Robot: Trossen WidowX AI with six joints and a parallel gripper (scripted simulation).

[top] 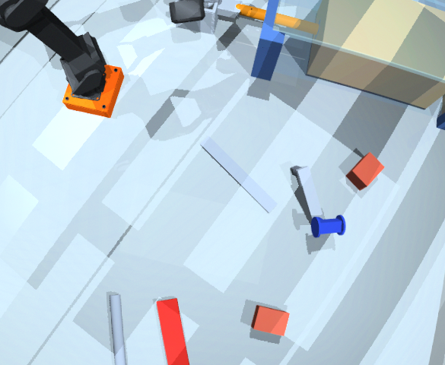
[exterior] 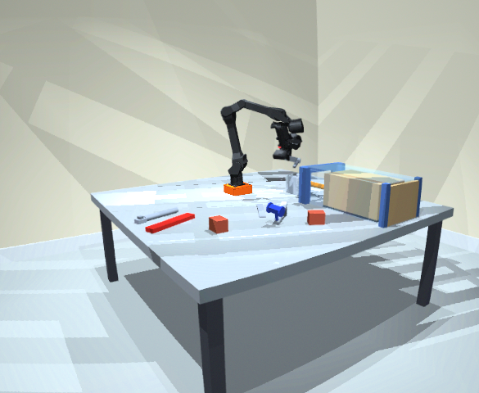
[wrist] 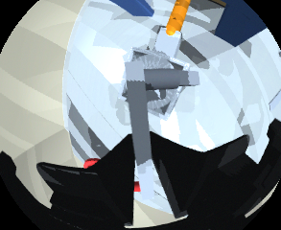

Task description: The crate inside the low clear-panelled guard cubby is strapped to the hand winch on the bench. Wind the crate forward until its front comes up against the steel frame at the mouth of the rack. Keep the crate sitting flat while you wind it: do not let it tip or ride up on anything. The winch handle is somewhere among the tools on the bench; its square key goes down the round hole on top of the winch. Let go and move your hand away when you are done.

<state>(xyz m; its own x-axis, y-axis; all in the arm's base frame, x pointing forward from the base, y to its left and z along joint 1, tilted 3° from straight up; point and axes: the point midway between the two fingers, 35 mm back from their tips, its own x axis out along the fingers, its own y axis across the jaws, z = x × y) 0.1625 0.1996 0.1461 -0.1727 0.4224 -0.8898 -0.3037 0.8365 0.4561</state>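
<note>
Right now the red knob is 6 cm behind my gripper tip, 4 cm above it and 1 cm to the left of it. Also, from my gripper tip: round winch: 13 cm below, 2 cm to the left, 2 cm ahead; then grey crank handle: 1 cm behind, 1 cm above; then blue steel frame: 20 cm ahead, 6 cm below, 2 cm to the left.
</note>
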